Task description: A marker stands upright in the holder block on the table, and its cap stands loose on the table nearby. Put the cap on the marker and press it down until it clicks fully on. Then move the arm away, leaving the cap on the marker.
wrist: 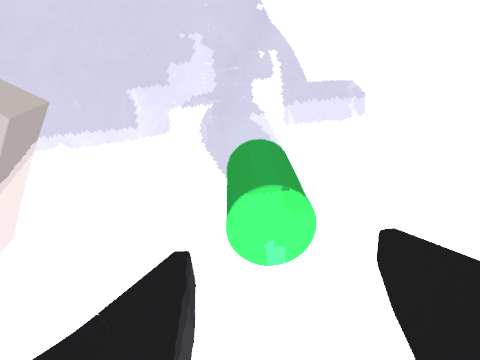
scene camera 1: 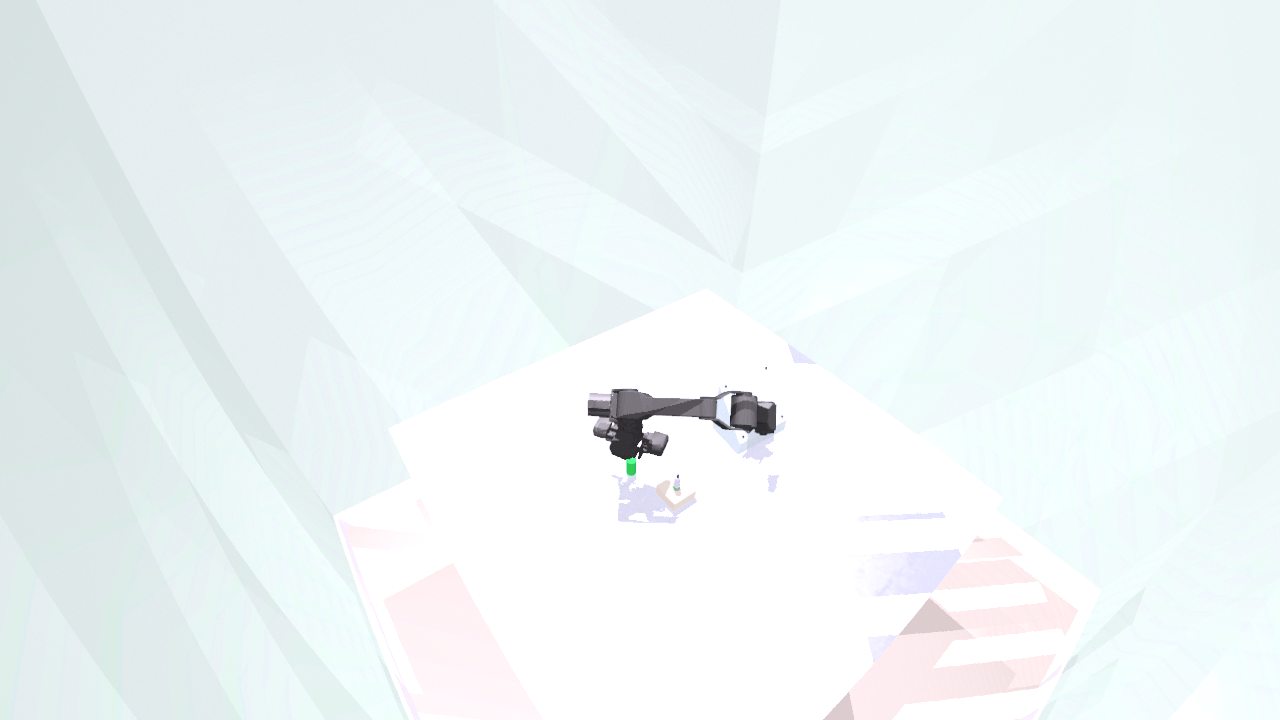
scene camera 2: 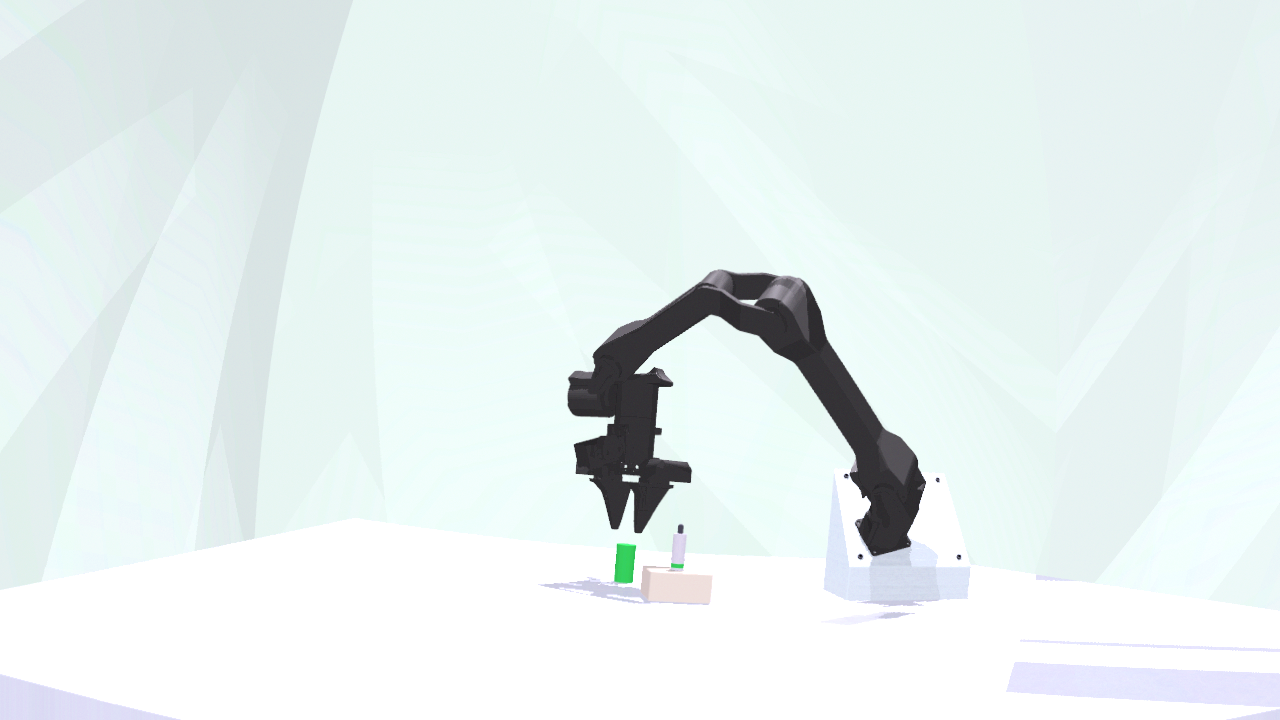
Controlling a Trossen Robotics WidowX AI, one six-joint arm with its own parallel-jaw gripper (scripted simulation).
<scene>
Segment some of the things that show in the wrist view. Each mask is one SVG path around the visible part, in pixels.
My gripper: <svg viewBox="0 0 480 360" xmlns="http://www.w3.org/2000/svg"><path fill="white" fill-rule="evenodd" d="M191 252L175 251L165 257L157 267L147 272L144 277L140 277L136 284L117 296L111 304L105 305L105 308L91 317L87 323L32 360L192 360L196 336L196 283ZM380 229L377 236L377 268L380 269L393 315L396 315L396 320L399 321L397 324L400 324L415 360L480 360L480 260L396 228Z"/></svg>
A green cap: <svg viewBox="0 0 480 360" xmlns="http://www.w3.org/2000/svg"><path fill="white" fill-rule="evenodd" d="M249 140L247 143L239 145L233 151L232 155L229 156L227 164L227 217L225 217L225 233L227 233L228 243L237 255L243 257L249 263L265 265L265 267L289 263L289 261L299 257L311 245L313 237L315 237L317 227L315 209L313 209L311 201L305 195L303 184L300 183L299 177L297 177L295 169L293 169L284 149L273 143L273 141L264 139Z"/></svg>
</scene>
